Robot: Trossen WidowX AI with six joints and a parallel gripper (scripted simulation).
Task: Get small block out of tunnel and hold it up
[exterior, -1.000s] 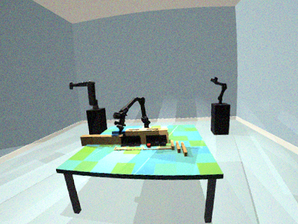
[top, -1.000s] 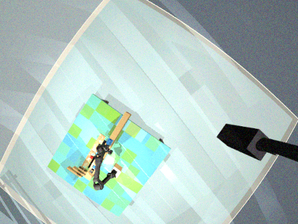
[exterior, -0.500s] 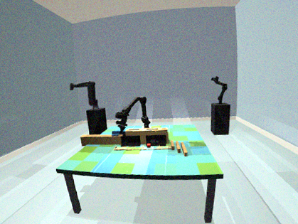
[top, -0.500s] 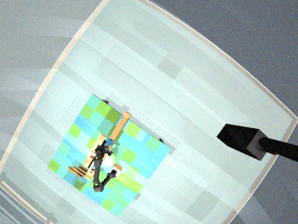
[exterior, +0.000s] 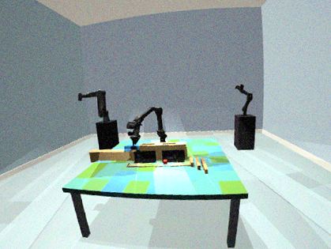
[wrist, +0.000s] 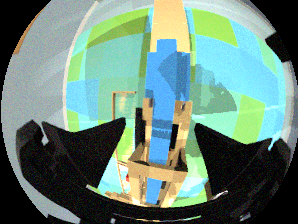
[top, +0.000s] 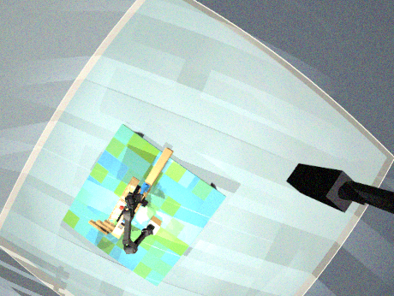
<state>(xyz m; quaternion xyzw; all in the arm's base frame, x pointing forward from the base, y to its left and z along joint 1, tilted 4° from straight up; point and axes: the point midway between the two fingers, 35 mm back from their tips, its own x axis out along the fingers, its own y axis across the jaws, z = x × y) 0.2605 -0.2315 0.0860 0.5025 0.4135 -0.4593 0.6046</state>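
My gripper tip is now 320 mm to the right of the small red block, 130 mm above it and 90 mm short of it. The rest, counted from my gripper tip: tan tunnel: 80 mm below, 40 mm to the left, 20 mm ahead.
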